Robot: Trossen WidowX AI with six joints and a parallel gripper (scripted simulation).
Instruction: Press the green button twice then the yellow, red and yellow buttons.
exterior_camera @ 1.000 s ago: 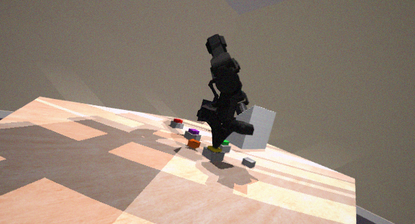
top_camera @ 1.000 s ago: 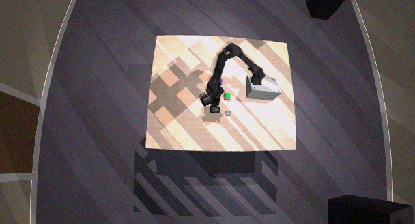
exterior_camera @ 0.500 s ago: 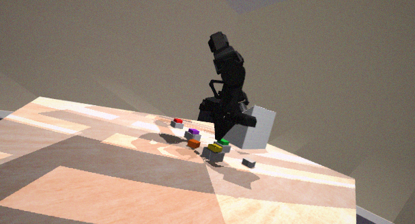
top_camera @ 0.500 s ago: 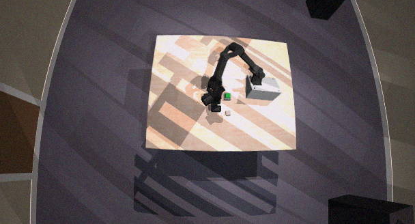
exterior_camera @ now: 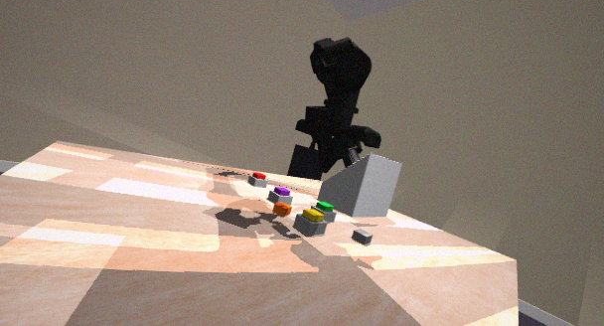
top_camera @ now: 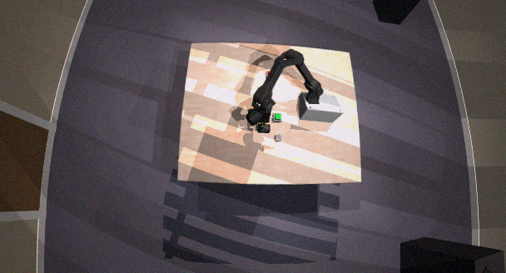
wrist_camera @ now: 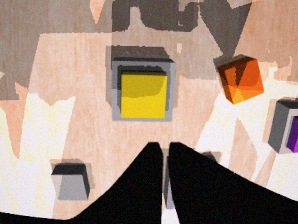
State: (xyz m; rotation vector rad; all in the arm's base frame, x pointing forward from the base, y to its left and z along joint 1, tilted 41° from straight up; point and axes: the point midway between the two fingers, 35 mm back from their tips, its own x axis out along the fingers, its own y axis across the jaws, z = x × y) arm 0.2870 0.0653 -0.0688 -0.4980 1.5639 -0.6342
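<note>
The red button is 310 mm to the right of my gripper tip, 90 mm below it and 80 mm behind it. Round my gripper tip: yellow button: 90 mm below; then orange block: 110 mm below, 80 mm to the right; then green button: 100 mm behind, 90 mm below, 40 mm to the right.
</note>
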